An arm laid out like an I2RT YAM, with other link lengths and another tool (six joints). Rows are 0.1 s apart.
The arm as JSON. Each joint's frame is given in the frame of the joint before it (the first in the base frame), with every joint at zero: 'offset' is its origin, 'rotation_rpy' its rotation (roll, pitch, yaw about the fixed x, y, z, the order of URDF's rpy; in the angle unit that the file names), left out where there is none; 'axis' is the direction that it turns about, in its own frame. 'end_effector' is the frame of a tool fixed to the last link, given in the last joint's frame.
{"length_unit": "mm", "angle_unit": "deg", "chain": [
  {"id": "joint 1", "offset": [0.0, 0.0, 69.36], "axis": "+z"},
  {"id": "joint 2", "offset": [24.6, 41.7, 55.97], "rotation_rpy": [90.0, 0.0, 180.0], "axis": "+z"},
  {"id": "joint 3", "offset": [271.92, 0.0, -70.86], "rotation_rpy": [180.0, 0.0, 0.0], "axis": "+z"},
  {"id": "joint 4", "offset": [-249.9, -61.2, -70.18], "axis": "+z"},
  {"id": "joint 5", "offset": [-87.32, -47.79, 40.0], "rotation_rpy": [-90.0, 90.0, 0.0], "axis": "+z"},
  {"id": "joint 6", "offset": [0.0, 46.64, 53.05], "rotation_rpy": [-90.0, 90.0, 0.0], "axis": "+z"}
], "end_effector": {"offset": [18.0, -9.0, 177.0], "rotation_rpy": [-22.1, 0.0, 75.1]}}
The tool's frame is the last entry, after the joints.
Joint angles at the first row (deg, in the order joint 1, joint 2, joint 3, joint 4, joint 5, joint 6):
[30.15 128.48 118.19 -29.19 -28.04 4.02]
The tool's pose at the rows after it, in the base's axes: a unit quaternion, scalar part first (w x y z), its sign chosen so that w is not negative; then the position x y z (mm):
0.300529 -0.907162 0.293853 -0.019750 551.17 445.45 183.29
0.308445 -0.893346 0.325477 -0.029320 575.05 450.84 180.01
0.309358 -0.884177 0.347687 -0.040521 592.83 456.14 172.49
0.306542 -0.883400 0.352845 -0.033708 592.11 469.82 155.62
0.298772 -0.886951 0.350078 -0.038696 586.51 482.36 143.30
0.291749 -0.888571 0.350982 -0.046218 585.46 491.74 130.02
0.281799 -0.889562 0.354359 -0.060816 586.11 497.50 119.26
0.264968 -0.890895 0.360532 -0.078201 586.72 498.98 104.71
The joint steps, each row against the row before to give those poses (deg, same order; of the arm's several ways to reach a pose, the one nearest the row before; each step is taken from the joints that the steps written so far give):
[0.26 4.57 6.16 0.27 2.11 1.95]
[0.35 3.96 4.84 1.32 3.07 3.59]
[0.53 3.87 4.75 0.26 2.99 2.04]
[1.22 2.55 1.41 0.79 0.97 1.41]
[1.50 1.15 0.09 0.62 1.67 -0.18]
[1.14 1.66 0.70 0.71 1.84 -0.08]
[1.06 1.32 0.70 0.35 2.64 -0.44]
[0.96 0.97 -0.17 0.26 3.25 -0.71]

